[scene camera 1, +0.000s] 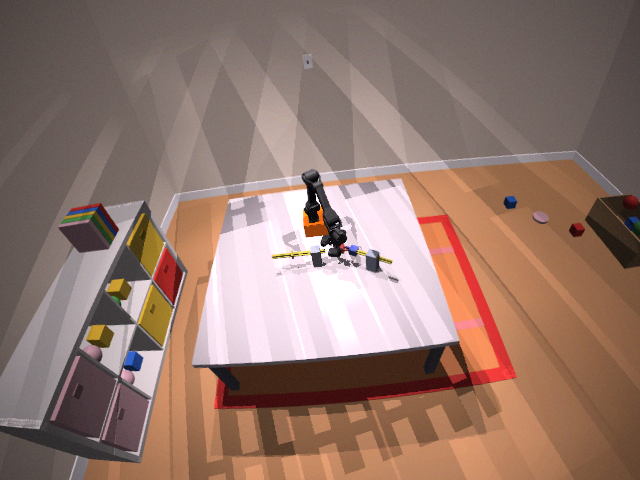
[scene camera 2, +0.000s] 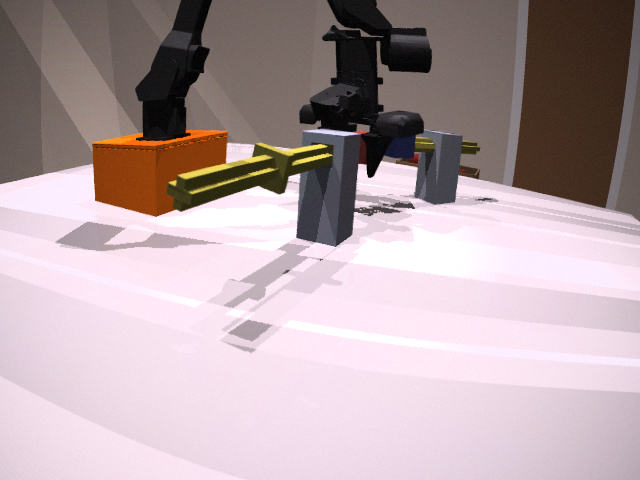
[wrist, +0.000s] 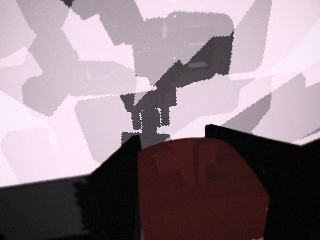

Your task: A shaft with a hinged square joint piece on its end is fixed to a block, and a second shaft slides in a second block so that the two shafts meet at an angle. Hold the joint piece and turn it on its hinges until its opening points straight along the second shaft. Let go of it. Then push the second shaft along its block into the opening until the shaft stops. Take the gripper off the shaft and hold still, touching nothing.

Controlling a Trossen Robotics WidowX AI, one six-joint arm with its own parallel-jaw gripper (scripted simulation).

Labels:
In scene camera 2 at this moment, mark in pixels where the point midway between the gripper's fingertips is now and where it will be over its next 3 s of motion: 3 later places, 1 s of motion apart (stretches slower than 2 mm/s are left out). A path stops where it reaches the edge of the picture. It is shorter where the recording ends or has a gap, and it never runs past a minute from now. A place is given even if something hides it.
The gripper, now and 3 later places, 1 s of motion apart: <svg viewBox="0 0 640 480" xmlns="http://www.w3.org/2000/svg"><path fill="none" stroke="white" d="M359 174L365 172L367 152L376 102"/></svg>

